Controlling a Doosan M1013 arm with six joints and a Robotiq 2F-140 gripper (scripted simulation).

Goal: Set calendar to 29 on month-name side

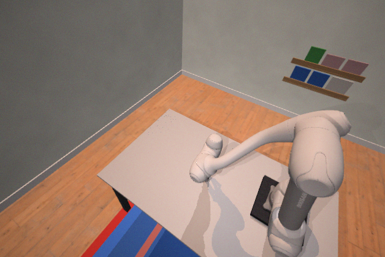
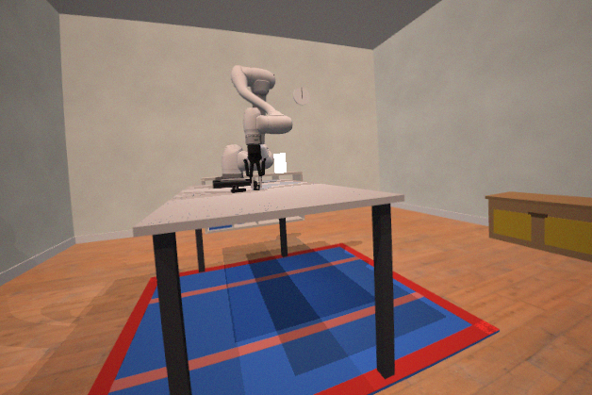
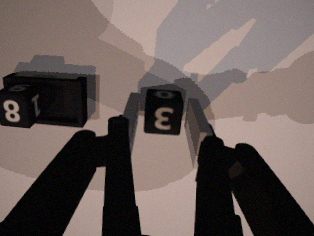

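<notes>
My hand is 20 mm short of the black calendar tray, 100 mm to the left of it and 30 mm above it.
</notes>
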